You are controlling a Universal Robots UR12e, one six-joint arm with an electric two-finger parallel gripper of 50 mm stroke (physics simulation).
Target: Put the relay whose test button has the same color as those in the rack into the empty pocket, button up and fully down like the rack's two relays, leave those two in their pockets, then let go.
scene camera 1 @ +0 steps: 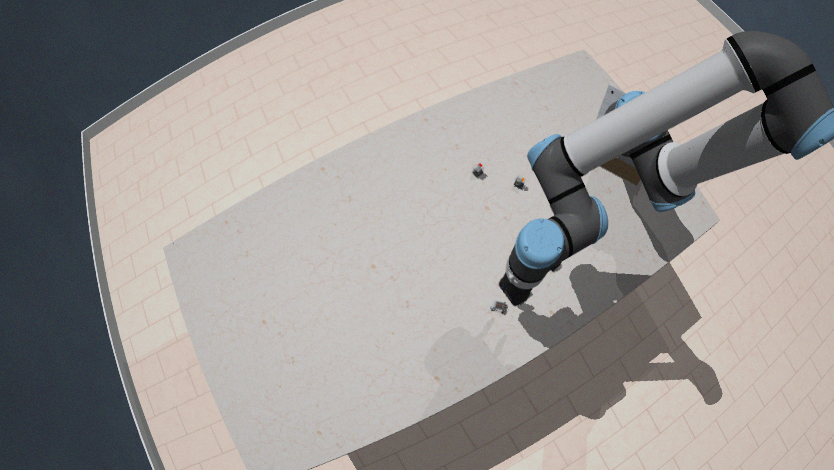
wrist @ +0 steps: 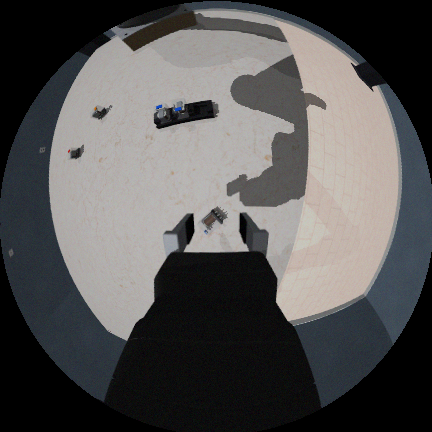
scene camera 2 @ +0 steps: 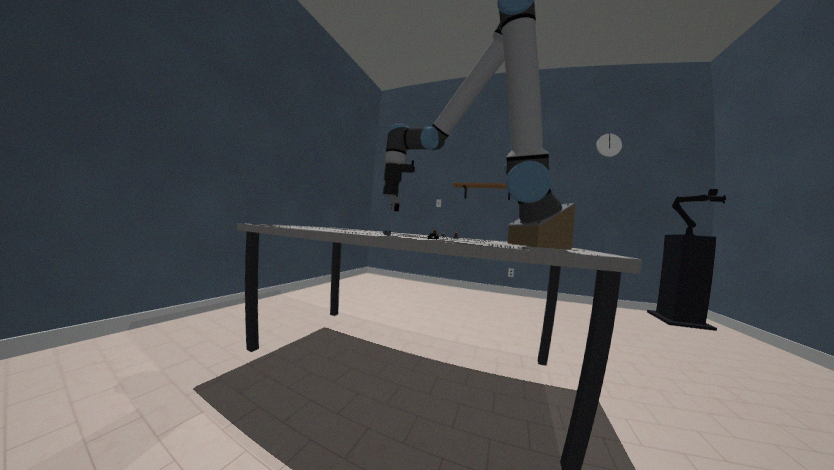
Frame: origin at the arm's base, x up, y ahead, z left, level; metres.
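Seen in the pictures: gripper, fingertip midpoint: point(wrist: 216, 222) point(scene camera 2: 394, 210); arm's base at its link origin: point(scene camera 2: 540, 214).
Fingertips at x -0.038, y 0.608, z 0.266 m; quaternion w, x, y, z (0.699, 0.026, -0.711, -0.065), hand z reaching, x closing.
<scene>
Pixels of each thing's top centre, then the offset from my fingertips to it. Level surfaces: height alone.
- loose relay with a blue button, top centre: point(wrist: 210, 222) point(scene camera 1: 499, 305) point(scene camera 2: 387, 230) dz -0.009, dx -0.088, dy +0.034 m
- black rack at its top centre: point(wrist: 181, 110) point(scene camera 2: 433, 233) dz -0.080, dx -0.086, dy -0.162 m
- relay with an orange button, top centre: point(wrist: 92, 110) point(scene camera 1: 520, 178) dz -0.308, dx -0.065, dy -0.206 m
- red button at its top centre: point(scene camera 1: 478, 166) point(wrist: 68, 153) dz -0.398, dx -0.065, dy -0.112 m
- table at its surface level: dx -0.109 m
The loose relay with a blue button point(wrist: 211, 220) point(scene camera 1: 498, 306) point(scene camera 2: 386, 232) lies tipped over on the table, its pins toward the upper right and its button toward the lower left in the wrist view. My gripper point(wrist: 216, 222) point(scene camera 2: 395, 207) is open and empty, high above the table; in the wrist view the relay shows between the fingers, far below them. The black rack point(wrist: 192, 120) point(scene camera 2: 433, 235) holds two upright relays point(wrist: 161, 114) point(wrist: 179, 106) with blue buttons; its empty pocket is at the right end in the wrist view. The arm hides the rack in scene camera 1.
A relay with an orange button point(wrist: 100, 112) point(scene camera 1: 519, 183) and one with a red button point(wrist: 75, 153) point(scene camera 1: 478, 171) stand on the table point(scene camera 1: 291, 291), left of the rack in the wrist view. The arm's wooden base block point(wrist: 162, 31) point(scene camera 2: 551, 229) is beyond the rack.
</scene>
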